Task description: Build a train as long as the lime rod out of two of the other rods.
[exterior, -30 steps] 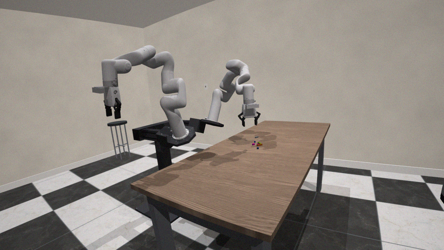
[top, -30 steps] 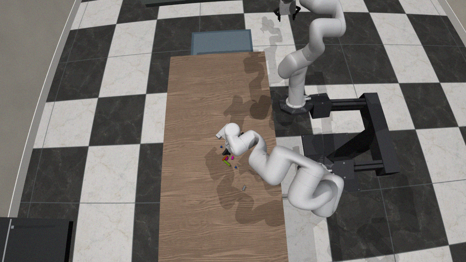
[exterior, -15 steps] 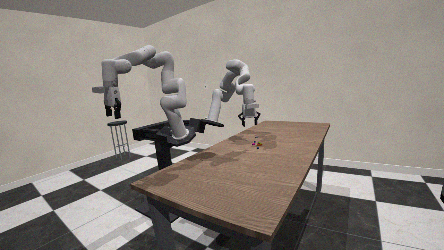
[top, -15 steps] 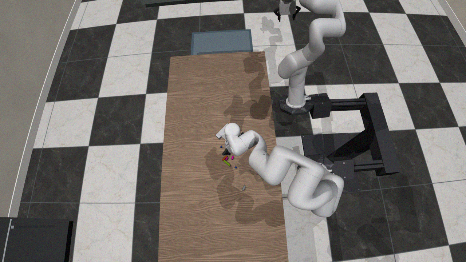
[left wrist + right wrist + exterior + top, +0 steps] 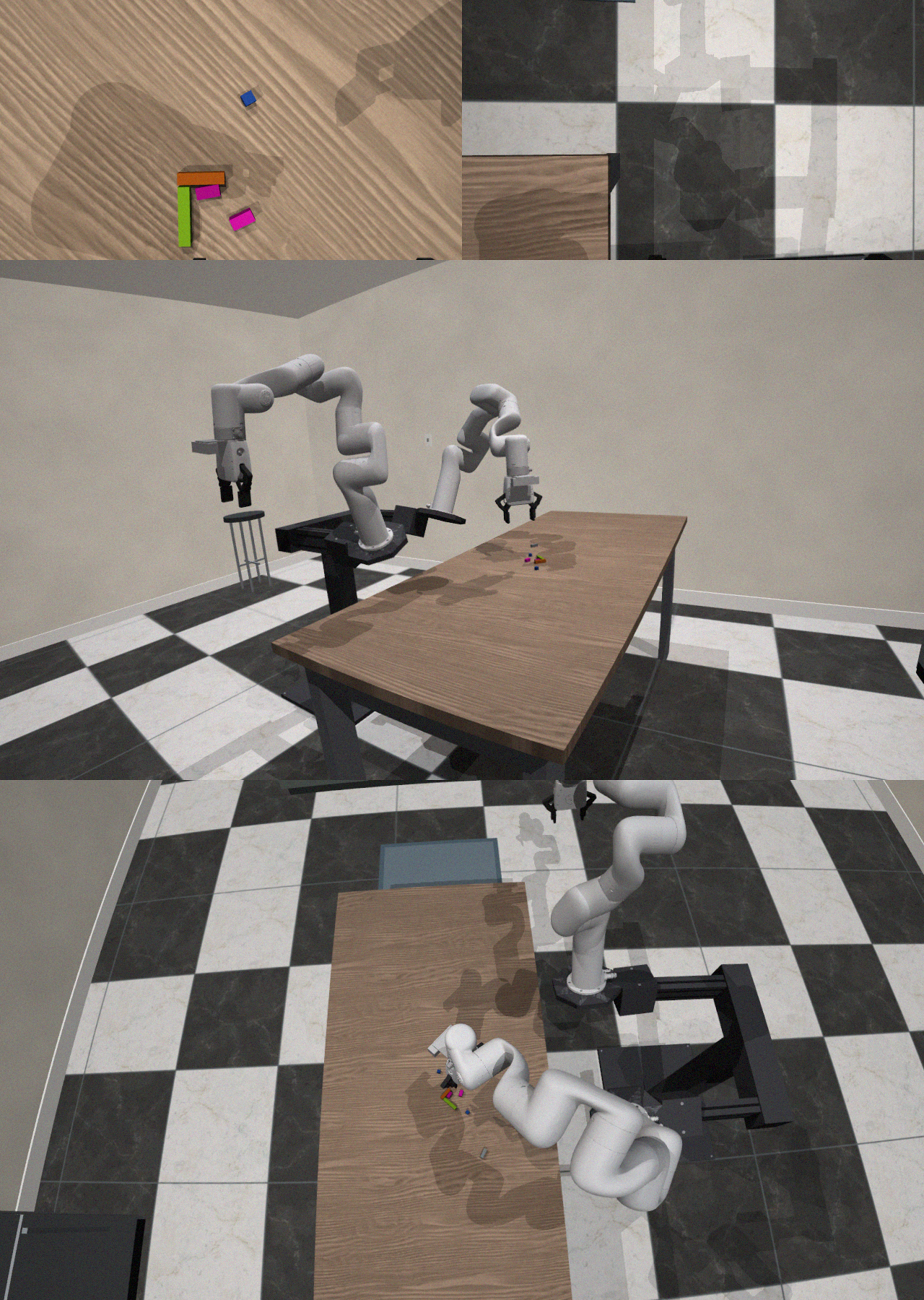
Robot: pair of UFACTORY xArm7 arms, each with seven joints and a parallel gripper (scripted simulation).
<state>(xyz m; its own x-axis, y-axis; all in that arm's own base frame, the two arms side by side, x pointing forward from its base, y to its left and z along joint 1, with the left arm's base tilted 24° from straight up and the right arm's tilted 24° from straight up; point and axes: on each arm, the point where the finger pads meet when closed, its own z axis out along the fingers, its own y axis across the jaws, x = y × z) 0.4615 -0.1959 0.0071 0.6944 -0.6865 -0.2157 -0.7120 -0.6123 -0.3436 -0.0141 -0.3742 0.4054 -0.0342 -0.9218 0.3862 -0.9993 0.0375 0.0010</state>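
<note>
My left gripper is now 16 cm above the lime rod, 6 cm short of it and 5 cm to the right of it. Round my left hand: orange rod (16 cm below, 6 cm ahead, 1 cm to the left); then grey rod (22 cm to the left, 16 cm below, 2 cm behind).
</note>
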